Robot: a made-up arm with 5 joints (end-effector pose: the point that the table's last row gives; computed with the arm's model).
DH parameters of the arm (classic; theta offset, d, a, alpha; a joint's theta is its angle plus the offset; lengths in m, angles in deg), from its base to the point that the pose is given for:
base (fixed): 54.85 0 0.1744 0
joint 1: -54.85 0.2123 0.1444 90
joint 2: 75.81 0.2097 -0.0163 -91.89
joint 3: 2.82 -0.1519 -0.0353 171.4
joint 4: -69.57 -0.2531 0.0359 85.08
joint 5: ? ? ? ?
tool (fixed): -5.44 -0.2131 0 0
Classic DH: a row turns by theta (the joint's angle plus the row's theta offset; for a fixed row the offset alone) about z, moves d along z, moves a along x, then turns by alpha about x.
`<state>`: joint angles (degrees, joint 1 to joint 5).
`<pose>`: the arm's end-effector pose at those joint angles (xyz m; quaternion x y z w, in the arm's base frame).
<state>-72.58 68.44 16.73 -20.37 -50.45</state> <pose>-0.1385 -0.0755 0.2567 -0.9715 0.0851 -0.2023 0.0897</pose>
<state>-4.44 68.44 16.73 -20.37 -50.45</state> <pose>0.2139 -0.1604 0.2567 -0.8524 -0.4737 -0.1173 0.1876</pose>
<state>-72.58 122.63 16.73 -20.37 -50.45</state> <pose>-0.1484 -0.0442 0.2320 0.8763 0.0244 0.3496 0.3307</pose>
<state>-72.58 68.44 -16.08 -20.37 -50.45</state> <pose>-0.1384 -0.1198 0.2257 -0.9154 -0.1471 -0.3257 0.1853</pose>
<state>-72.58 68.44 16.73 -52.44 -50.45</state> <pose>-0.0888 -0.0375 0.2829 -0.9455 0.3181 -0.0641 0.0283</pose>
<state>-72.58 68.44 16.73 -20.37 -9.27</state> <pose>-0.2043 -0.0045 0.1423 -0.8359 0.2120 -0.5043 0.0442</pose>
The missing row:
joint 5: 77.57 0.0192 -0.0597 73.73
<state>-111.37 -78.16 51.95 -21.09 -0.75</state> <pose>-0.2481 0.0136 0.3500 -0.3391 0.5866 0.2665 0.6855</pose>
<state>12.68 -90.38 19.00 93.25 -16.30</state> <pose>0.0838 -0.0977 0.3225 -0.3132 0.5476 0.0662 0.7731</pose>
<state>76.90 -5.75 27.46 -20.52 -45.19</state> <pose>0.4252 0.2485 0.2556 -0.4590 -0.6800 0.5708 0.0339</pose>
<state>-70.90 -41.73 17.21 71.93 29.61</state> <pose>-0.1666 0.1997 0.2871 0.0584 0.6436 -0.4659 0.6045</pose>
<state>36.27 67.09 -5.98 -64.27 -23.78</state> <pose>0.2964 -0.0512 0.2321 -0.7855 -0.5444 -0.1576 0.2484</pose>
